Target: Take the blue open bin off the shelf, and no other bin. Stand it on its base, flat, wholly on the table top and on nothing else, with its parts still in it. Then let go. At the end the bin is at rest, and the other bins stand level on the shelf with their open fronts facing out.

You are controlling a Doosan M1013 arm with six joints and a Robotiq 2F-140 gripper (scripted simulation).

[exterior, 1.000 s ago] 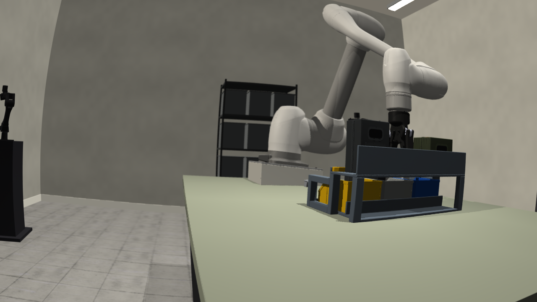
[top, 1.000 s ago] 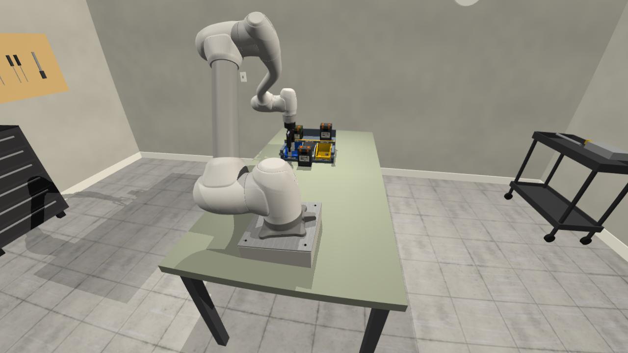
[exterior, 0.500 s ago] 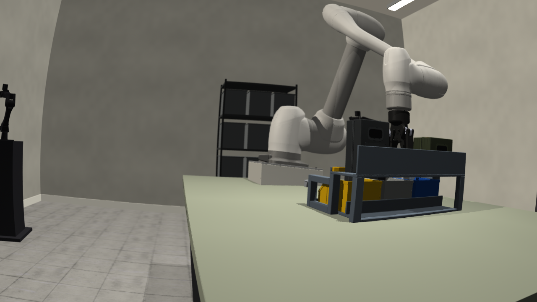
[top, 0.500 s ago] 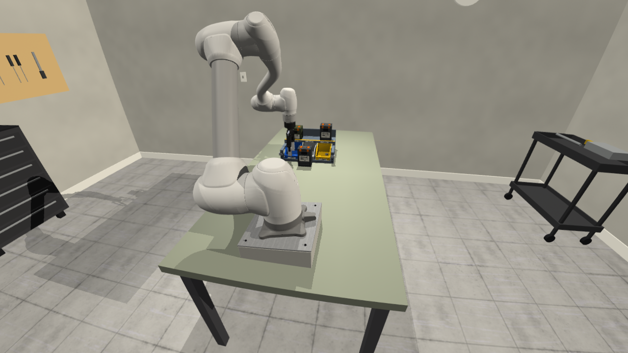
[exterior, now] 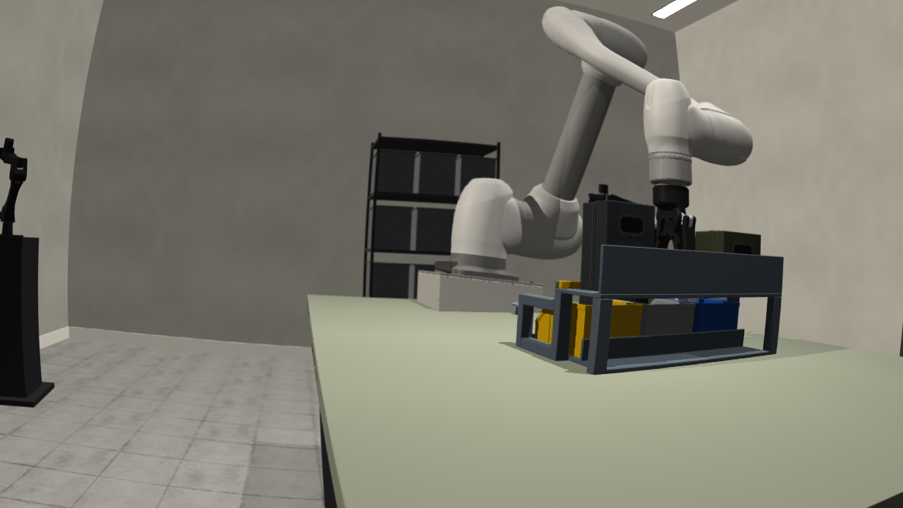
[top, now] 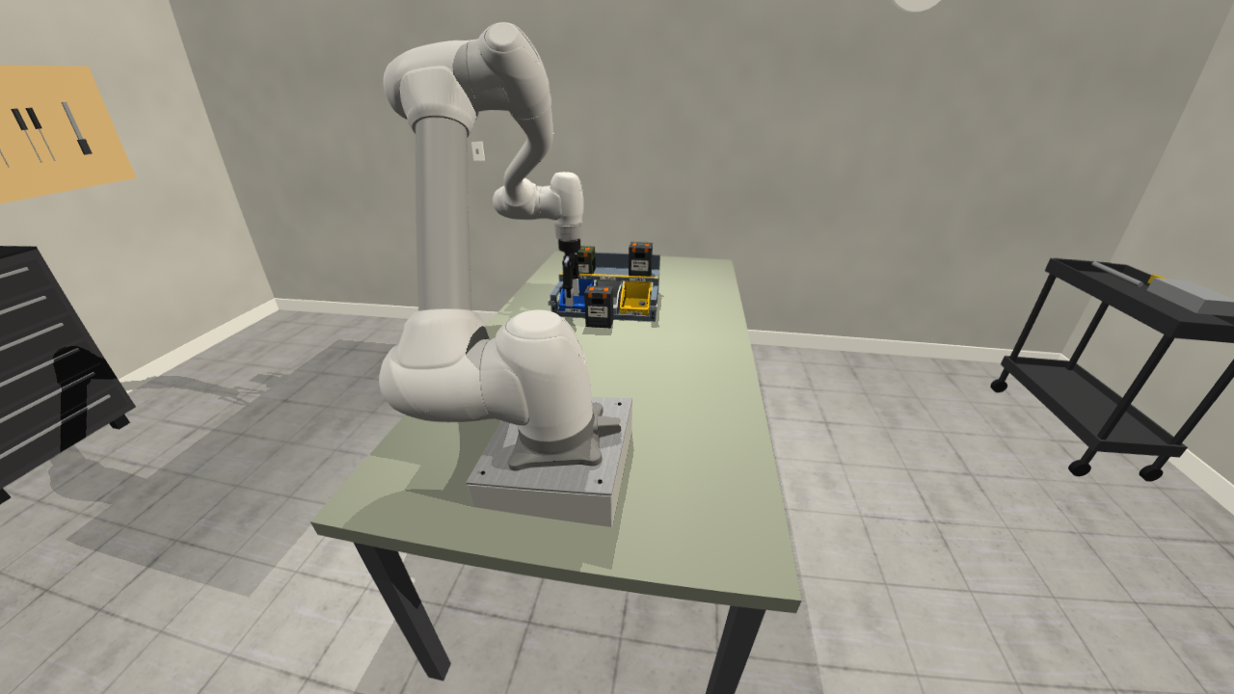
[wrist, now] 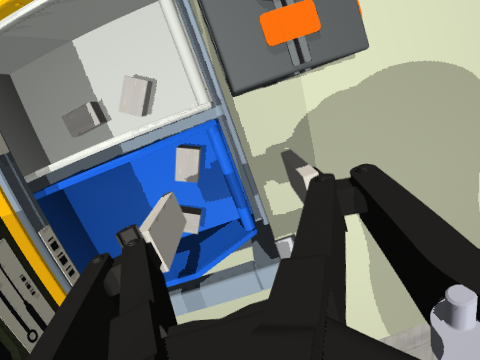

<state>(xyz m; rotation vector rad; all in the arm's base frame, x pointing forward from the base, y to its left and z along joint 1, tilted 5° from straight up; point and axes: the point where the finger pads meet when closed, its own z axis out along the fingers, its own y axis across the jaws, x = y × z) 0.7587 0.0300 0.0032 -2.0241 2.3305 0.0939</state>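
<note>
My hand is 8 cm short of the blue open bin, 1 cm to the left of it and 4 cm above it. Also, from my hand: yellow bin: 5 cm ahead, 23 cm to the right, 4 cm below; grey bin: 6 cm ahead, 12 cm to the right, 4 cm below.
</note>
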